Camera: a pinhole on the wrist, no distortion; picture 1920 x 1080 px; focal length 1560.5 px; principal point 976.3 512.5 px. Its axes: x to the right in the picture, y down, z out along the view. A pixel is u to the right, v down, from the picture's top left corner.
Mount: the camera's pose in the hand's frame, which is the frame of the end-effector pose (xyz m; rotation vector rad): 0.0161 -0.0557 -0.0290 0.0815 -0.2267 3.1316
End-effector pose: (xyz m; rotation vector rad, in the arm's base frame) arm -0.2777 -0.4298 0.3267 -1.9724 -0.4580 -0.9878
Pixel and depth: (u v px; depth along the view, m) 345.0 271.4 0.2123
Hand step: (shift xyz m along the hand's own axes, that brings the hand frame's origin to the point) 0.1130 -0.0535 0.1811
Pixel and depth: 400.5 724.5 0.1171
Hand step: 0.0652 -0.0882 0.0822
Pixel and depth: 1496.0 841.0 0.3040
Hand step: -0.0696 -0.1631 0.2675
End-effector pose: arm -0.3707 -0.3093 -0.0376 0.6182 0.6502 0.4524
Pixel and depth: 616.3 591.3 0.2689
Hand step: 0.0919 -0.1077 0.2316
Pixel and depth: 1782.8 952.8 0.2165
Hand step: -0.0847 -0.1477 0.1820
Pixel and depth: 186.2 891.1 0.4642
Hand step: 0.2743 -0.2333 0.4014
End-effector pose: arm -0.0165 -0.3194 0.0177 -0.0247 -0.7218 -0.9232
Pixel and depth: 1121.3 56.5 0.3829
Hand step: 0.0009 -0.0002 0.3673
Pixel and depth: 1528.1 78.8 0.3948
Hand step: -0.1024 -0.0044 0.3842
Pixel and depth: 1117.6 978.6 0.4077
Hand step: -0.0002 -0.2350 0.3583
